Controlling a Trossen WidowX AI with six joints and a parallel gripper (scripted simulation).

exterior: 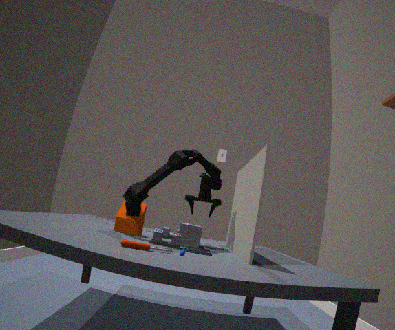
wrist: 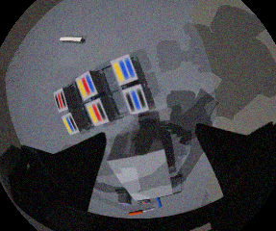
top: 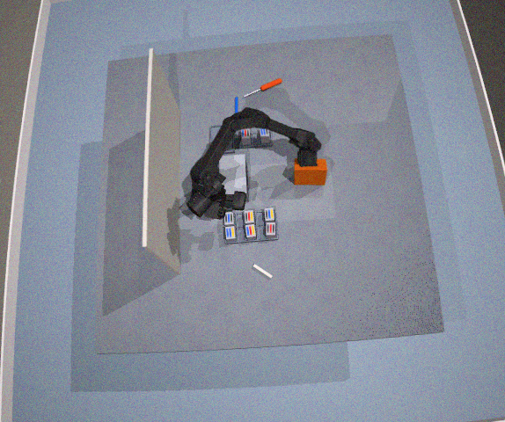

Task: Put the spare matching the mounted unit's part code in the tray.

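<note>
Now: gripper tip 11 cm above the grey spare, 2 cm to the right of it and 1 cm past it. The rest, counted from my gripper tip: tall panel (19 cm ahead, 14 cm to the right, 8 cm above); mounted unit (13 cm to the right, 10 cm below, 4 cm behind); tray (34 cm to the right, 14 cm below, 1 cm ahead).
</note>
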